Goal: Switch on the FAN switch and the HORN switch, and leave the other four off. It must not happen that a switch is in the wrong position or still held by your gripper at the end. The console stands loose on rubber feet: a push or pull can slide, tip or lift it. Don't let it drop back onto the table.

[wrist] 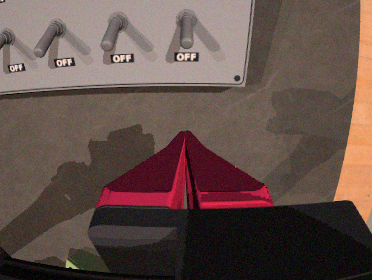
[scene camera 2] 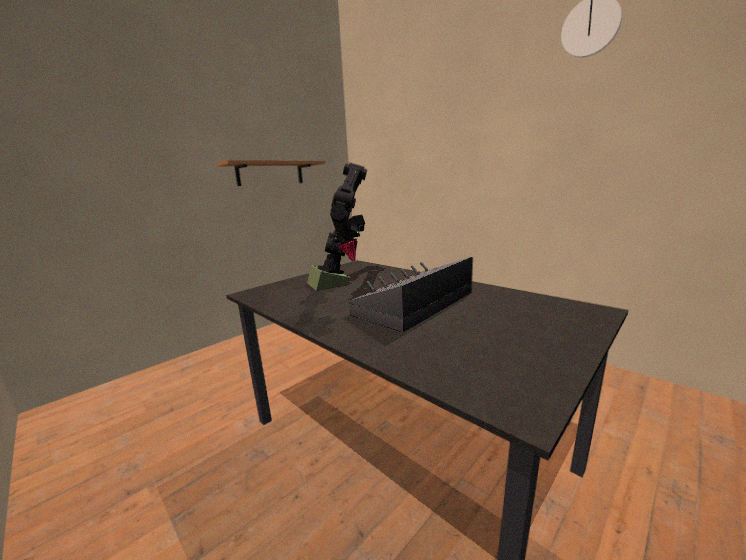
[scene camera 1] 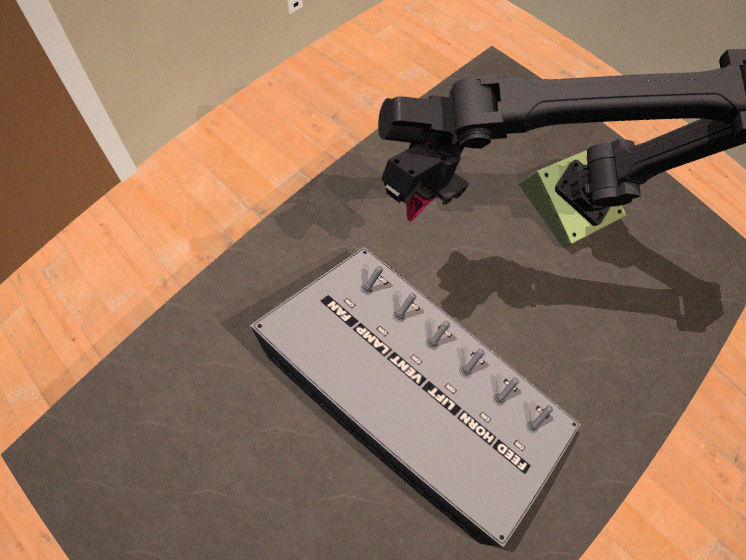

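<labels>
A console appears in scene camera 1 and in scene camera 2, and on this console (scene camera 1: 478, 459) and (scene camera 2: 443, 266) are the same spot. The console is visible in the wrist view (147, 53) too.
</labels>
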